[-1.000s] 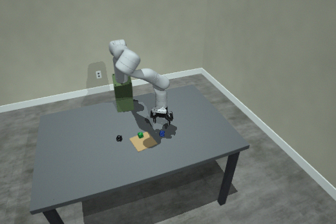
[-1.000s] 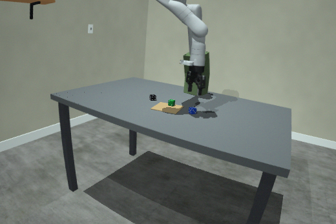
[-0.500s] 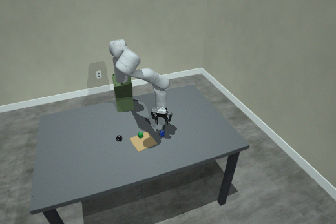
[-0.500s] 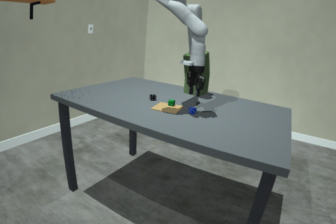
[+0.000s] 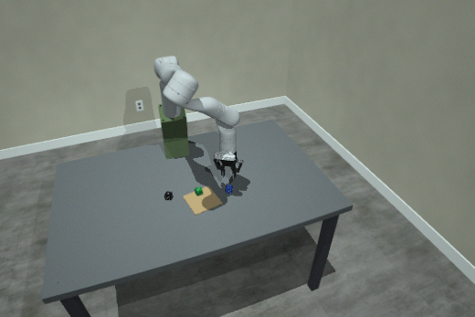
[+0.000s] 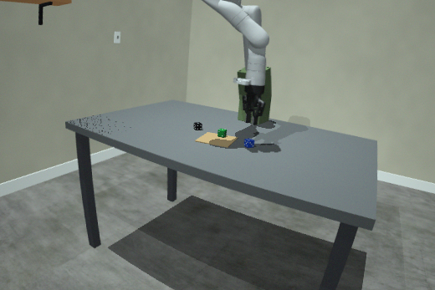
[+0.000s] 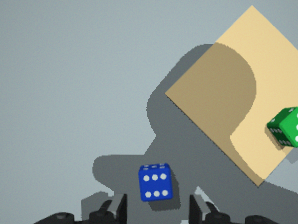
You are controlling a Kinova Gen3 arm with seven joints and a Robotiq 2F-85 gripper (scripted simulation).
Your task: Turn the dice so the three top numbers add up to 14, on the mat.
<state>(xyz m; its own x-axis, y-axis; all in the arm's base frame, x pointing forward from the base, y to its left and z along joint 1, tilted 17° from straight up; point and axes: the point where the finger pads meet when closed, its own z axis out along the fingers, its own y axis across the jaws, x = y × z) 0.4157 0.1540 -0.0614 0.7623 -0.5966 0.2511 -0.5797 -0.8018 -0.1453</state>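
Now: hand 9 cm above the blue die. From my hand the other things lie so: tan mat: 1 cm ahead, 14 cm to the right, 11 cm below; black die: 7 cm behind, 28 cm to the right, 9 cm below; green die: 4 cm behind, 14 cm to the right, 9 cm below.
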